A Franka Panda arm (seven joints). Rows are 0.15 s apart.
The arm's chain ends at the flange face. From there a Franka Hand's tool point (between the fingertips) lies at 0.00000 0.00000 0.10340 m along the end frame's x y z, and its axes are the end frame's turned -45 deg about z.
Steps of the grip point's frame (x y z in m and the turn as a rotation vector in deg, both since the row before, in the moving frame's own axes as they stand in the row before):
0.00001, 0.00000, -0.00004, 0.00, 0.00, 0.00
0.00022, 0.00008, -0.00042, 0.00, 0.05, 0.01
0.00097, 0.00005, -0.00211, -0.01, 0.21, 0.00
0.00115, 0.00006, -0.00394, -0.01, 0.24, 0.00
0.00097, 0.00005, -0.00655, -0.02, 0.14, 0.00
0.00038, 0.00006, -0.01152, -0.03, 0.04, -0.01
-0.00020, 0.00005, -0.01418, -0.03, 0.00, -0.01
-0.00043, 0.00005, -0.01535, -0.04, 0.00, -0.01
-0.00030, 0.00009, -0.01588, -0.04, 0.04, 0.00
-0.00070, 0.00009, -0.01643, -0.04, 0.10, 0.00
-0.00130, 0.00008, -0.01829, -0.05, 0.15, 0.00
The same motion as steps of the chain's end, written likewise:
0.00001, -0.00001, -0.00004, 0.00, 0.00, 0.00
0.00015, -0.00004, -0.00042, 0.04, 0.04, 0.01
0.00044, -0.00040, -0.00211, 0.14, 0.16, 0.00
0.00054, -0.00048, -0.00394, 0.16, 0.18, 0.00
0.00052, -0.00050, -0.00655, 0.08, 0.11, 0.00
0.00022, -0.00021, -0.01152, 0.01, 0.05, -0.01
-0.00014, 0.00014, -0.01418, -0.02, 0.02, -0.01
-0.00032, 0.00029, -0.01535, -0.03, 0.03, -0.01
-0.00025, 0.00028, -0.01588, 0.00, 0.06, 0.00
-0.00061, 0.00064, -0.01643, 0.04, 0.10, 0.00
-0.00112, 0.00110, -0.01829, 0.07, 0.14, 0.00

